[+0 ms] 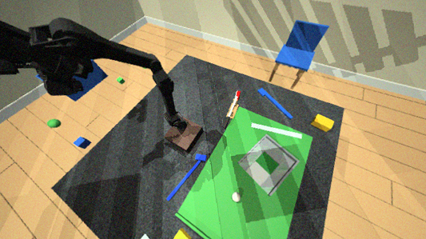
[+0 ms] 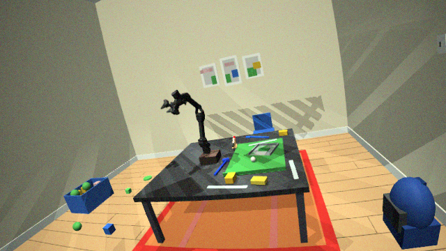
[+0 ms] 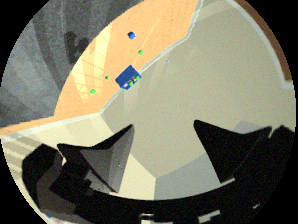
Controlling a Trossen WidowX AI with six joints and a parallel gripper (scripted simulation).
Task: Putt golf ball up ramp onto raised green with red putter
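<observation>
Now: gripper tip 420 mm short of the blue putter, 80 mm to the left of it and 560 mm above it. From my gripper tip the other things lie so: white golf ball (690 mm ahead, 70 mm to the right, 550 mm below); red putter (490 mm ahead, 390 mm to the left, 510 mm below); small wooden stand (490 mm ahead, 410 mm to the left, 540 mm below).
</observation>
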